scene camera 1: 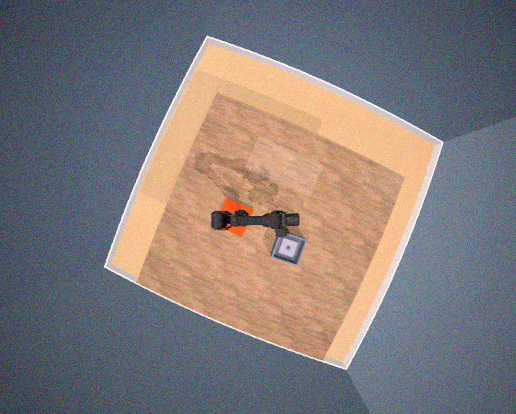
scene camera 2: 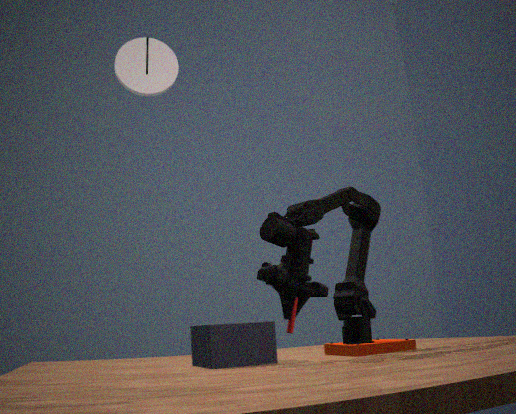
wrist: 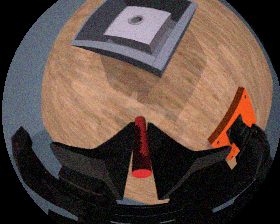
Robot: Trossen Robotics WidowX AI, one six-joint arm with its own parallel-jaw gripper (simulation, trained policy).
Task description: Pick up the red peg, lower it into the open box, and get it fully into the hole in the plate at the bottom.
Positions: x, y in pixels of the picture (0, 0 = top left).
Scene:
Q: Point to a pale plate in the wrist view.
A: At 144, 32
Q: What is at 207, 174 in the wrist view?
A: My gripper.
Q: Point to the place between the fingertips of my gripper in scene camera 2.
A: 288, 320

